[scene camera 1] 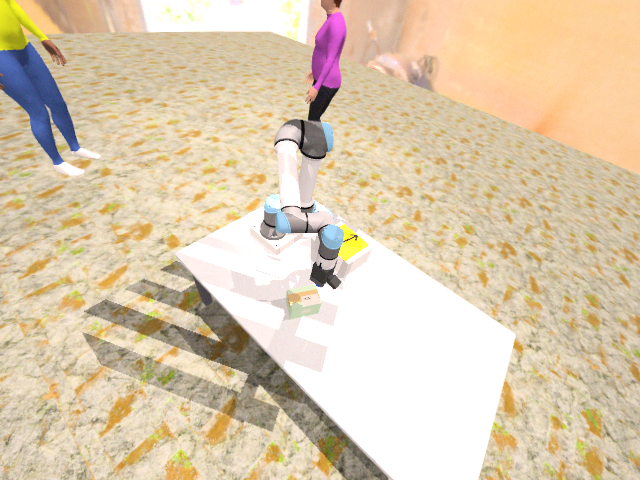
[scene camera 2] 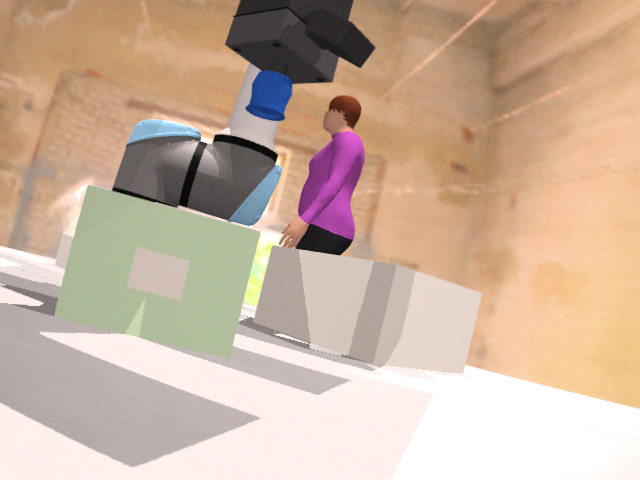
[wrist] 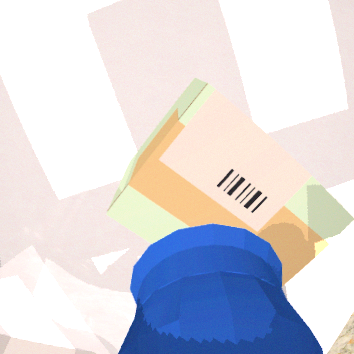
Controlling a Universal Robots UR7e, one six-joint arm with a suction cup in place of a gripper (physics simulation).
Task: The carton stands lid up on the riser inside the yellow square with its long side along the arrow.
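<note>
The carton (scene camera 1: pixel 303 304) (scene camera 2: pixel 211 279) (wrist: pixel 210 145) is pale green. It stands upright on the table, off the riser, with its face of orange tape and barcode label up. The white riser (scene camera 1: pixel 356 261) (scene camera 2: pixel 336 304) stands apart from it, nearer the arm's base. The yellow square (scene camera 1: pixel 353 249) with its black arrow (scene camera 1: pixel 350 239) is on the riser's top, partly hidden by the arm. My gripper, a blue suction cup (scene camera 1: pixel 317 285) (scene camera 2: pixel 268 98) (wrist: pixel 210 275), is open and holds nothing. It hangs above the carton's level with air between them, and covers part of the carton in the wrist view.
The white table (scene camera 1: pixel 413 351) (scene camera 2: pixel 336 434) carries the arm's base (scene camera 1: pixel 276 242). The arm's elbow (scene camera 1: pixel 305 136) rises above the base. A person in purple (scene camera 1: pixel 330 49) (scene camera 2: pixel 336 180) stands behind the table, and a person in yellow (scene camera 1: pixel 12 31) stands at the far left.
</note>
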